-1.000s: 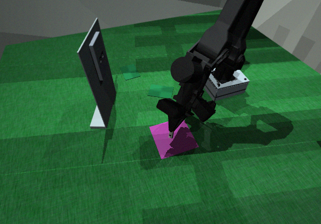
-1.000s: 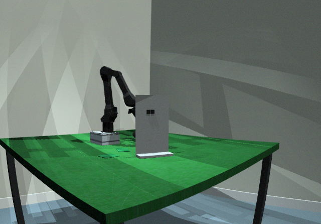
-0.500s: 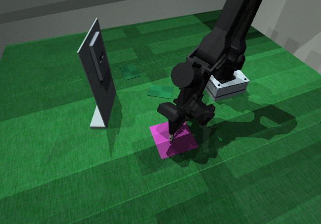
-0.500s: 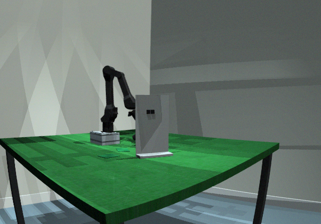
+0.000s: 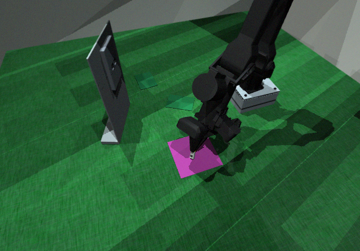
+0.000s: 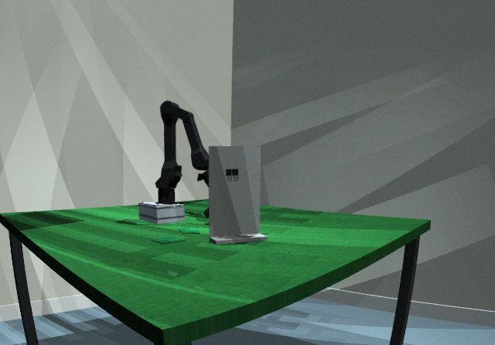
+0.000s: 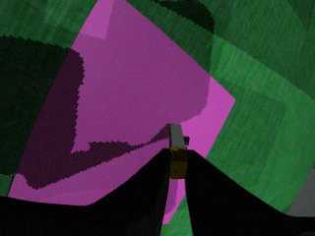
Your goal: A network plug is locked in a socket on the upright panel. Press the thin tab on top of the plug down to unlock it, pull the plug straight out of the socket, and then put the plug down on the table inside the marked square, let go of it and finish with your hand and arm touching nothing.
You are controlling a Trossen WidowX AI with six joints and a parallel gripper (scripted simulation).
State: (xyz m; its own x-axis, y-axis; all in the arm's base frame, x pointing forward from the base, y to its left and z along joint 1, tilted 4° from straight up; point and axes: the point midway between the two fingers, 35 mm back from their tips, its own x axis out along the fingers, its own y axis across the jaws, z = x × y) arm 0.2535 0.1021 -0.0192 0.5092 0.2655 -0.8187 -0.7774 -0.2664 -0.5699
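The marked square lies 2 cm below my gripper tip and 1 cm behind it. Also, from my gripper tip: upright panel (21 cm to the right, 13 cm ahead, 11 cm above).
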